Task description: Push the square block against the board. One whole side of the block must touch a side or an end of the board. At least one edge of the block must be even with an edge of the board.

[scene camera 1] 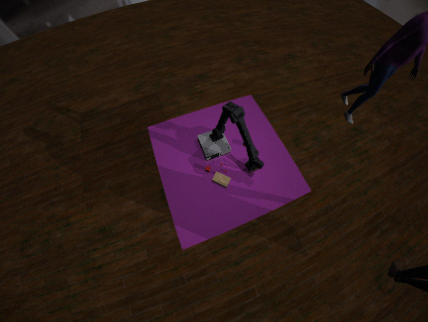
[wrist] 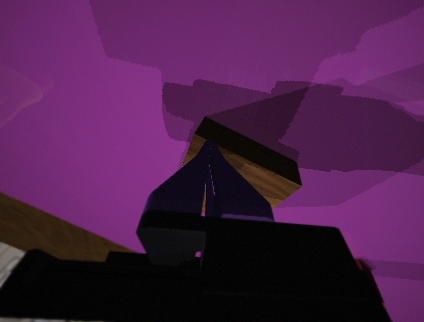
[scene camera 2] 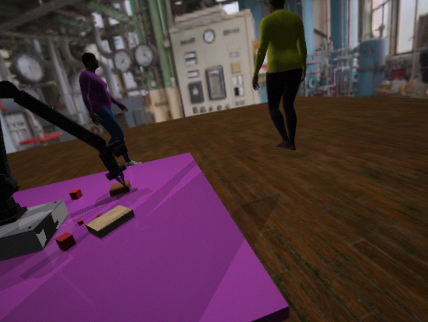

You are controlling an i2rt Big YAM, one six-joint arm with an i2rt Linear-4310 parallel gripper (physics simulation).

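Seen in the pictures: gripper, fingertip midpoint: [scene camera 1: 250, 170] [wrist: 208, 146] [scene camera 2: 125, 186]; arm's base, origin of the base link: [scene camera 1: 216, 136] [scene camera 2: 11, 218].
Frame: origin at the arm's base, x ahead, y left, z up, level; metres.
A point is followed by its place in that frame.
Observation:
The square block [scene camera 2: 120, 189] {x 0.430, y 0.113, z -0.053 m} [wrist: 260, 179] {x 0.406, y 0.127, z -0.046 m} is darker brown wood and lies flat. In scene camera 1 it is mostly hidden by the gripper. The board [scene camera 1: 221, 179] {x 0.399, y -0.167, z -0.046 m} [scene camera 2: 110, 220] {x 0.401, y -0.196, z -0.046 m} is a longer, pale wooden slab lying flat, nearer scene camera 2. A strip of purple surface separates the block and the board, and the block is turned at an angle in the wrist view. My gripper [scene camera 2: 123, 184] {x 0.457, y 0.117, z -0.046 m} [wrist: 208, 146] {x 0.457, y 0.117, z -0.046 m} is shut and empty, pointing down at the block. Its tips overlap the block's top in the wrist view; whether they touch it cannot be told.
Red cubes [scene camera 1: 208, 169] {x 0.258, y -0.228, z -0.038 m} [scene camera 2: 65, 241] {x 0.254, y -0.246, z -0.046 m} [scene camera 2: 75, 194] {x 0.194, y 0.219, z -0.050 m} stand near the arm's grey base [scene camera 1: 212, 144] {x 0.063, y -0.079, z 0.003 m} [scene camera 2: 22, 235] {x 0.115, y -0.190, z -0.004 m}. Tiny red pieces [scene camera 1: 222, 164] {x 0.270, y -0.081, z -0.063 m} [scene camera 2: 80, 222] {x 0.269, y -0.095, z -0.066 m} [scene camera 2: 99, 215] {x 0.345, y -0.090, z -0.063 m} lie between base and board. The purple table [scene camera 1: 200, 215] {x 0.589, y -0.484, z -0.078 m} [scene camera 2: 175, 260] {x 0.584, y -0.492, z -0.077 m} ends beyond the block. People stand on the floor around it.

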